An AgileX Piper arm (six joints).
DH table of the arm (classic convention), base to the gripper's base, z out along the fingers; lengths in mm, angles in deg. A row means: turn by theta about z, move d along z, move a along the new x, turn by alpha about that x. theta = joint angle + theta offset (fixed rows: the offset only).
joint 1: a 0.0  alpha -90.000  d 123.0  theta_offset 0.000
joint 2: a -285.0  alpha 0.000  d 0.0  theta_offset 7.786
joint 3: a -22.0  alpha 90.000  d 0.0  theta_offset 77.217
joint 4: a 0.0  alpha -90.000  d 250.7  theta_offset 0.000
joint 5: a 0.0  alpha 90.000  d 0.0  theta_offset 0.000
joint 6: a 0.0  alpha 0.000  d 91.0  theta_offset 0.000
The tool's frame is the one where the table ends.
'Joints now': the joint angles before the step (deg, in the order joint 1, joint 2, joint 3, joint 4, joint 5, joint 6). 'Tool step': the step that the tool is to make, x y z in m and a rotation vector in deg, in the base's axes. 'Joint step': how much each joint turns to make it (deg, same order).
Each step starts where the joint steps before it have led.
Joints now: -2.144 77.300 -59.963 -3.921 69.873 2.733
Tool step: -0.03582 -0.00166 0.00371 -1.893 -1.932 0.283
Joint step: -0.068 -8.132 6.001 -1.852 0.128 0.000
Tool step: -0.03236 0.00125 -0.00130 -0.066 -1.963 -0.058
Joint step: 0.001 -7.584 5.522 0.002 0.104 0.049
